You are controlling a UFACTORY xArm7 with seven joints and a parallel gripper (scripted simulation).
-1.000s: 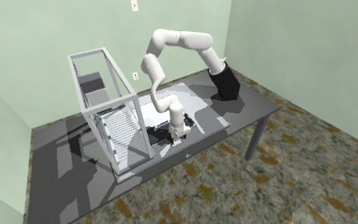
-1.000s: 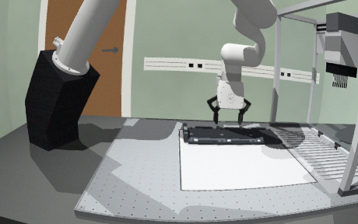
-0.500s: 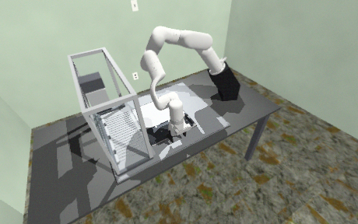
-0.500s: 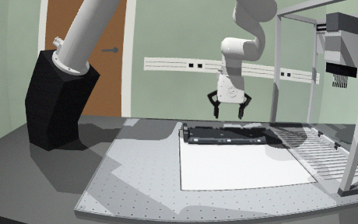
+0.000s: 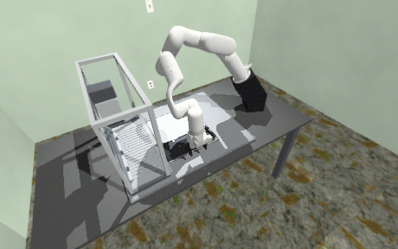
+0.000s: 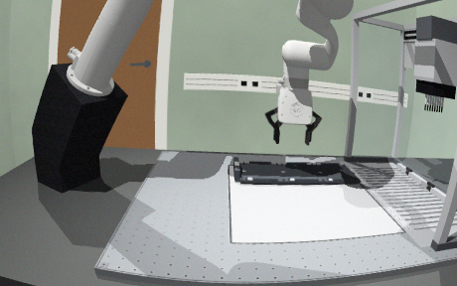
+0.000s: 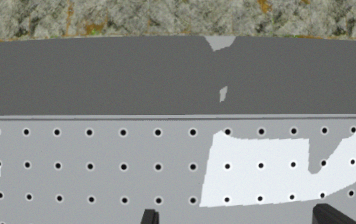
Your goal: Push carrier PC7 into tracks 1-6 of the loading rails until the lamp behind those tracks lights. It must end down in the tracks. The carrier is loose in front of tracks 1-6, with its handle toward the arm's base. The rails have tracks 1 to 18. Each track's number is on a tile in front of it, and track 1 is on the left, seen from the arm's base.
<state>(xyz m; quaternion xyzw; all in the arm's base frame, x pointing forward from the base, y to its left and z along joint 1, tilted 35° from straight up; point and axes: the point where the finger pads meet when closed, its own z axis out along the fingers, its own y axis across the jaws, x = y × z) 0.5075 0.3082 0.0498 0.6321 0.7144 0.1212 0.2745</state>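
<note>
Now: hand 10 mm short of the carrier PC7, 130 mm to the left of it and 50 mm above it. The rest, counted from my hand: pipetting head: 350 mm ahead, 240 mm to the right, 280 mm above; then frame post: 230 mm ahead, 530 mm to the right, 180 mm above.
</note>
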